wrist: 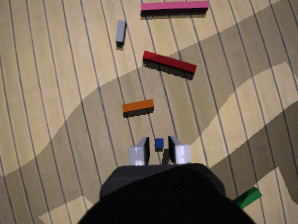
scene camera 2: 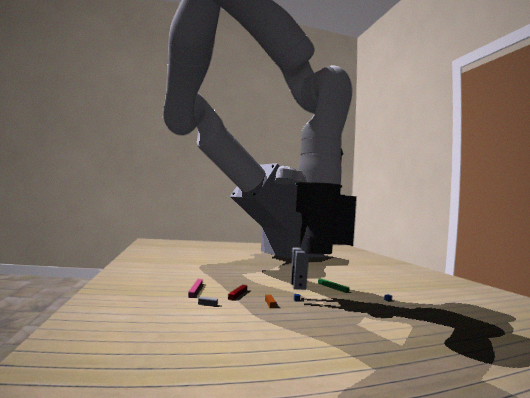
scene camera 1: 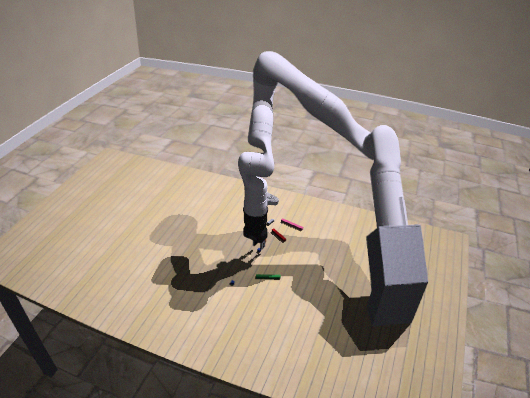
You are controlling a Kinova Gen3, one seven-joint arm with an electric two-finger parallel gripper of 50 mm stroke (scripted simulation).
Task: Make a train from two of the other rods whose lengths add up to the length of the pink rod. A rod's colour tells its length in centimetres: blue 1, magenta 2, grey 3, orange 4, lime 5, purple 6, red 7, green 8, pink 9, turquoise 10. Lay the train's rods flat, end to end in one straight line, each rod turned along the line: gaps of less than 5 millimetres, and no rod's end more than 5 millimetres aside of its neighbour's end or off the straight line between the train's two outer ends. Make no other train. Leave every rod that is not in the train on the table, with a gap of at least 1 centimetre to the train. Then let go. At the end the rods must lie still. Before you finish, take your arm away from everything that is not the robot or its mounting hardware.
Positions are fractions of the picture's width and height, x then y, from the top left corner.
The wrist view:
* my gripper: 0.53,0.65
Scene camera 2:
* my gripper: 0.56,0.72
